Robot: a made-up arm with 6 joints.
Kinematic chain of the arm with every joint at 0, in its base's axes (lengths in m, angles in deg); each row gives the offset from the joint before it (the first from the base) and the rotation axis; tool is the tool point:
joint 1: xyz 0 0 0.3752 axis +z
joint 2: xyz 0 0 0 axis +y
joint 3: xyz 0 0 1.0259 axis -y
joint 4: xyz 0 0 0 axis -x
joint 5: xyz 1.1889 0 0 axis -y
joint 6: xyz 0 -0.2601 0 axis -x
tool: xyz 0 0 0
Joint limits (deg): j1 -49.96..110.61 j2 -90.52..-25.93 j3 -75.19..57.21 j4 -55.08..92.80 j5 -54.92..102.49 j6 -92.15..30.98
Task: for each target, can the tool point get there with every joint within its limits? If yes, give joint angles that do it. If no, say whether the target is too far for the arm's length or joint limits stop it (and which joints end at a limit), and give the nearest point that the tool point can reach.
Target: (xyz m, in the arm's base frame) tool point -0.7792 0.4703 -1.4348
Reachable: no: joint limits stop it (at a limit: joint 1, joint 2, joint 3, joint 4) | nearest point 0.0810 0.2075 0.2578 | short by 1.917 m
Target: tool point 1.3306 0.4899 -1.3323
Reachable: no: joint limits stop it (at a limit: joint 2, joint 3) | nearest point 0.2958 0.1089 0.3081 | short by 1.977 m
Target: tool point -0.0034 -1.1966 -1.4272
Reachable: no: joint limits stop it (at a limit: joint 2, joint 3) | nearest point -0.0008 -0.2695 0.2805 | short by 1.943 m
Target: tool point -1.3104 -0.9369 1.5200
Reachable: yes | joints 28.17 -84.81 41.41 -37.15 67.68 15.69
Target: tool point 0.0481 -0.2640 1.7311
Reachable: yes | joints 24.79 -60.69 -15.35 2.52 -23.86 -54.12
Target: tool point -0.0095 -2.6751 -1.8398
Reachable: no: too far | nearest point -0.0077 -2.1700 0.7807 | short by 2.669 m
